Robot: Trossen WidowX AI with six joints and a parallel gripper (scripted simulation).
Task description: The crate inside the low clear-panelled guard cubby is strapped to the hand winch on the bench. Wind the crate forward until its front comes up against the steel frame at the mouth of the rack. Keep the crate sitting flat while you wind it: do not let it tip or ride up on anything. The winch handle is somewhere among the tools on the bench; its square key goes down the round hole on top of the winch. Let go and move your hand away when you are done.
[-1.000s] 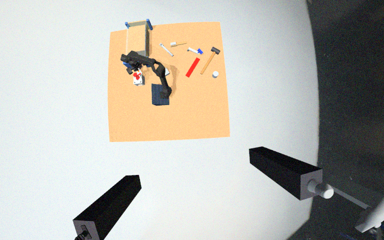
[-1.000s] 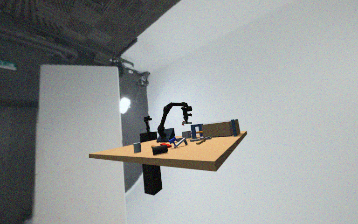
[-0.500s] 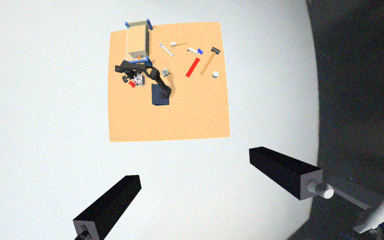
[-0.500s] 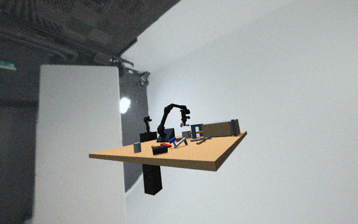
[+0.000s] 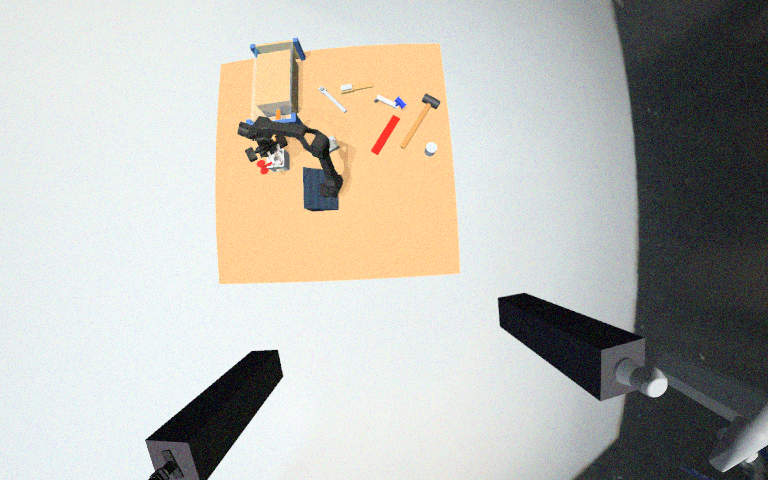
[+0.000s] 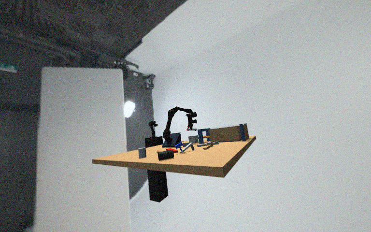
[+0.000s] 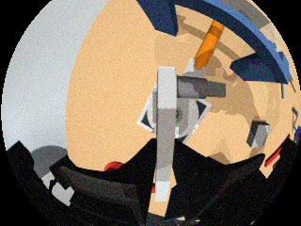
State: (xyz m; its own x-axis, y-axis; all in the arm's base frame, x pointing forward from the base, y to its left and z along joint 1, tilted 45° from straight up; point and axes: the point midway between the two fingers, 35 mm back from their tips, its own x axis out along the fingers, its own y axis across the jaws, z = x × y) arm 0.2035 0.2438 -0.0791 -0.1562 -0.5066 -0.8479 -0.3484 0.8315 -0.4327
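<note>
The red knob is 60 mm behind my gripper tip, 30 mm above it and 10 mm to the left of it. From my gripper tip the other things lie so: winch 130 mm below, 10 mm to the right, 10 mm behind; then winch handle 10 mm behind, 10 mm above; then blue steel frame 170 mm ahead, 60 mm below, 10 mm to the right.
</note>
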